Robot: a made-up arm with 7 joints.
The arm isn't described. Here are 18 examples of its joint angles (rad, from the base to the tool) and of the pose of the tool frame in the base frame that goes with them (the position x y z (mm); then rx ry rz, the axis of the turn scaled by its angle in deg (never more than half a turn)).
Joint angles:
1: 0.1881 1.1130 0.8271 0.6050 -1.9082 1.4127 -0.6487
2: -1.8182 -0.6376 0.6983 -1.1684 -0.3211 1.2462 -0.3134
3: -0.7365 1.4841 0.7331 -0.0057 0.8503 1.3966 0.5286
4: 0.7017 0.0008 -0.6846 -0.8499 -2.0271 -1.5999 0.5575
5: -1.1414 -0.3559 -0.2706 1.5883 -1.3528 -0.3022 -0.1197
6: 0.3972 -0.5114 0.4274 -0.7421 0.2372 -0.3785 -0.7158
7: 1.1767 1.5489 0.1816 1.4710 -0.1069 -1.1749 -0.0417
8: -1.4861 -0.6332 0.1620 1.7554 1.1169 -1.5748 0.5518
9: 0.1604 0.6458 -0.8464 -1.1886 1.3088 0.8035 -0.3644
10: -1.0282 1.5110 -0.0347 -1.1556 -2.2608 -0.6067 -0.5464
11: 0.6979 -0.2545 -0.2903 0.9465 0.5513 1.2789 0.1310
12: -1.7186 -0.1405 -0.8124 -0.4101 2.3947 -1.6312 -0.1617
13: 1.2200 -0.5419 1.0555 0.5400 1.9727 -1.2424 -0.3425
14: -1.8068 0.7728 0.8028 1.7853 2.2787 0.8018 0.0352
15: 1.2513 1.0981 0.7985 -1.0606 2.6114 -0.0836 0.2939
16: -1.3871 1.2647 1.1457 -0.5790 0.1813 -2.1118 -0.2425
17: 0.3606 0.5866 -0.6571 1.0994 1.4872 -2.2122 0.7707
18: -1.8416 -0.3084 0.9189 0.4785 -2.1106 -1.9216 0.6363
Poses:
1: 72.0 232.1 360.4 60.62 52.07 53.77
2: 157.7 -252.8 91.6 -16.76 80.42 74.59
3: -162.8 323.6 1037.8 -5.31 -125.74 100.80
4: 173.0 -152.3 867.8 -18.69 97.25 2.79
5: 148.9 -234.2 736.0 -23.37 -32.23 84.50
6: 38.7 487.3 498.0 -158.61 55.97 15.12
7: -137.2 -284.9 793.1 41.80 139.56 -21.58
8: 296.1 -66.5 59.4 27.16 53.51 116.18
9: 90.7 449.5 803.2 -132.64 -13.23 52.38
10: 23.4 -311.5 499.5 63.01 -1.36 63.23
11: -181.9 356.3 289.5 28.46 72.74 146.01
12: 39.3 -667.7 446.0 -44.15 -103.40 17.72
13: 51.1 740.9 453.3 123.61 -90.91 -51.14
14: 438.4 18.1 324.5 63.87 33.94 54.46
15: 123.1 257.8 875.1 45.03 -13.07 115.62
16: -53.5 383.9 848.5 -16.27 57.84 -104.17
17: 191.3 460.3 301.2 110.49 -35.31 -21.97
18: -295.5 35.6 276.9 -160.94 -37.28 -66.33
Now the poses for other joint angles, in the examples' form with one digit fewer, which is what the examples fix.
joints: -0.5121 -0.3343 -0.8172 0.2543 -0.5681 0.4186 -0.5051
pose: -9 180 530 16.3 -37.6 -140.0
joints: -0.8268 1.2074 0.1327 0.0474 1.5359 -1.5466 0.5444
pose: 289 160 1071 -104.4 59.3 -5.3
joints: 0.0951 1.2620 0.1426 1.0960 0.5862 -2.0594 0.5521
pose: -392 243 857 -154.4 -78.2 4.0
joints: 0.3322 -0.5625 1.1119 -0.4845 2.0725 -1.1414 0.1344
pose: 531 92 704 -47.1 95.5 32.8
